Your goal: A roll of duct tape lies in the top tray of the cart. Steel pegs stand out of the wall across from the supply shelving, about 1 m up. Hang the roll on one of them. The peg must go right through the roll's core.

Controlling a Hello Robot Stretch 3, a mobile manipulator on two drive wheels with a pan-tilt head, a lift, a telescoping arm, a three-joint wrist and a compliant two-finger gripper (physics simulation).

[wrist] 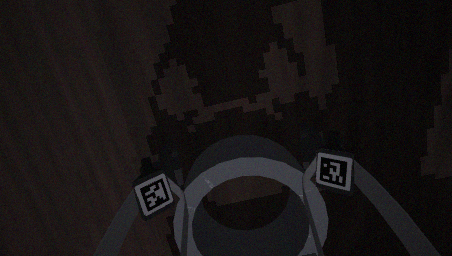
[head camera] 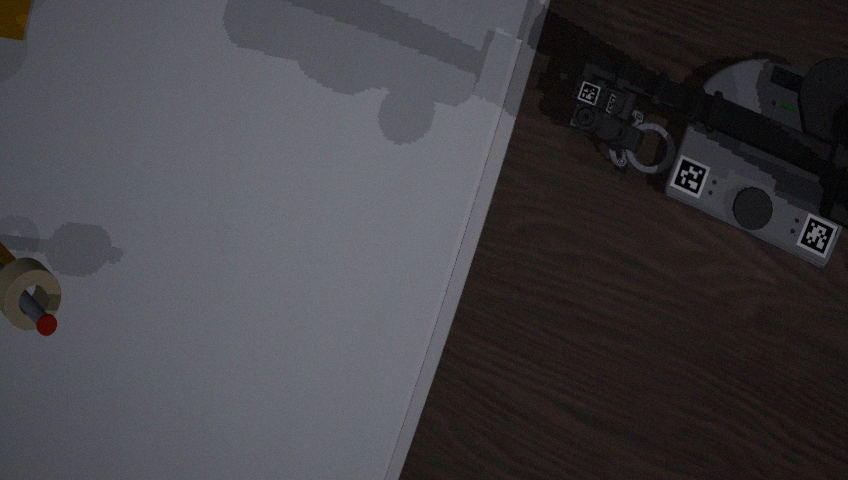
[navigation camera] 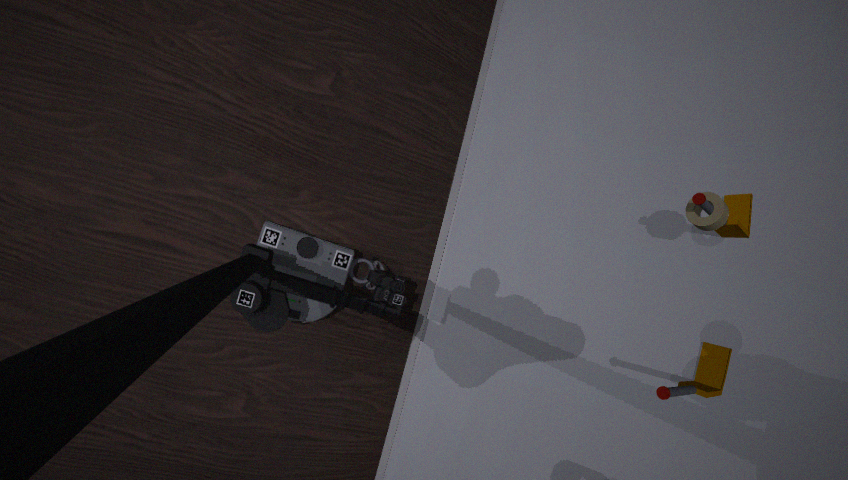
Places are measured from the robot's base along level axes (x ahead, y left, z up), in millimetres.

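Where they show: robot's base, origin of its link: (head camera: 751,206) (navigation camera: 306,246).
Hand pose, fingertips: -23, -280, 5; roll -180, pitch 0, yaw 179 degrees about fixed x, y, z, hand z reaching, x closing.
Things, the pixels of their top centre, and the offset from my fingertips, as dx, dy, dz. "spot": a spot on its surface instead. Level surfaces: height alone.
- grey tape roll, centre of its top: (head camera: 649,147) (navigation camera: 362,271) +0, +40, +44
- steel peg with a red end, a spot on its surface: (head camera: 35,307) (navigation camera: 704,207) spot: +262, -116, +1088
- beige roll, centre of its top: (navigation camera: 726,210) +270, -150, +1105
- second red-ended peg, a spot on its surface: (navigation camera: 682,391) spot: +22, -160, +1092
- dark wooden floor, height of its surface: dz -4
A grey tape roll (head camera: 671,148) (navigation camera: 353,269) (wrist: 250,166) is beside my base, its core facing the wrist camera. My gripper (head camera: 629,137) (navigation camera: 373,275) (wrist: 238,149) is shut on this roll, with one finger against each side of it in the wrist view. The roll's lower part is cut off in the wrist view. A steel peg with a red end (head camera: 35,307) (navigation camera: 699,199) stands out of the pale wall (head camera: 267,267) (navigation camera: 565,148) and runs through a beige roll (head camera: 11,297) (navigation camera: 719,208). A second red-ended peg (navigation camera: 682,391) carries no roll. The cart does not show.
Yellow blocks (head camera: 11,19) (navigation camera: 739,208) (navigation camera: 714,362) are at the wall near the pegs. My base (head camera: 728,181) (navigation camera: 307,264) stands on the dark wooden floor (head camera: 565,356) (navigation camera: 178,118), beside the wall's lower edge. My black mast (navigation camera: 119,350) crosses the lower left of the navigation view.
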